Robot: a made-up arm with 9 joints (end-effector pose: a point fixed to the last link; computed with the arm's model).
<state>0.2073 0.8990 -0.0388 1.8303 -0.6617 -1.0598 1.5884 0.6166 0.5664</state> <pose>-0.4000 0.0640 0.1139 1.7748 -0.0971 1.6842</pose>
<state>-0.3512 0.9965 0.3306 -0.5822 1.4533 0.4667 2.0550 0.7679 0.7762</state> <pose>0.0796 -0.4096 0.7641 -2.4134 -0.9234 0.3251</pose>
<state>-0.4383 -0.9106 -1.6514 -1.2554 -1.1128 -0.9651 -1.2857 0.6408 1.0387</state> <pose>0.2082 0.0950 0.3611 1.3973 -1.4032 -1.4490</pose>
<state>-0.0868 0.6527 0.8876 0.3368 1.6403 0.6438 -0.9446 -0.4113 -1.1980</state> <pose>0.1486 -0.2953 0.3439 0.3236 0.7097 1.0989</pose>
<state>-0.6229 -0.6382 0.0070 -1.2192 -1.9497 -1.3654 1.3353 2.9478 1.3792</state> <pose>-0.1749 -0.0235 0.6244 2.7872 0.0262 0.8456</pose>
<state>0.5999 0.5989 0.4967 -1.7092 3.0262 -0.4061 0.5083 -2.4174 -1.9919</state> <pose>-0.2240 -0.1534 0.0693 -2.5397 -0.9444 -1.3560</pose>
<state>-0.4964 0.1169 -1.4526 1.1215 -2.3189 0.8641 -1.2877 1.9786 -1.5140</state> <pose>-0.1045 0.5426 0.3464 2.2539 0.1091 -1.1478</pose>
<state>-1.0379 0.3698 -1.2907 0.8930 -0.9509 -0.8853 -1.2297 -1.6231 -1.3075</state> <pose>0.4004 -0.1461 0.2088 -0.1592 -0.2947 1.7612</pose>
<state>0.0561 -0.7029 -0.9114 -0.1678 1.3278 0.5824 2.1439 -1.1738 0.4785</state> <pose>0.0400 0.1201 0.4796 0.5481 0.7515 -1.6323</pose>
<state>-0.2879 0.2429 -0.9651 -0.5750 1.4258 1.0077 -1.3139 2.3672 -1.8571</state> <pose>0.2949 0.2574 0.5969 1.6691 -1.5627 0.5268</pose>
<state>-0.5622 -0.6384 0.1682 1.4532 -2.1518 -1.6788 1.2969 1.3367 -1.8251</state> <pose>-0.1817 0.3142 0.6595 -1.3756 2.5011 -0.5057</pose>
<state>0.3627 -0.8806 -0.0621 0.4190 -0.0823 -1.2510 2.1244 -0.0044 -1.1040</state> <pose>0.0271 0.2340 0.6127 0.6522 -2.0731 1.5350</pose>
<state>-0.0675 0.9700 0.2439 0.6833 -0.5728 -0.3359 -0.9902 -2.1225 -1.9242</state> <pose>-0.4049 -0.2398 0.3147 1.3301 1.3307 0.7827</pose>
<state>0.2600 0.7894 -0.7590 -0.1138 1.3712 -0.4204 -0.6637 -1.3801 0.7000</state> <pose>0.3464 -0.0229 0.5030 0.3358 -1.3852 0.2442</pose>
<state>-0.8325 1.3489 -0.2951 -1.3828 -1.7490 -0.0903 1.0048 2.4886 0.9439</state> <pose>-0.0993 -0.1582 0.5234 -1.0856 -0.2904 0.7018</pose>
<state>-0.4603 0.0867 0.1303 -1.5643 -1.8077 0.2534 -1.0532 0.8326 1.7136</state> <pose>-0.1614 -0.2607 0.7745 -1.9836 -0.4530 -0.1202</pose>
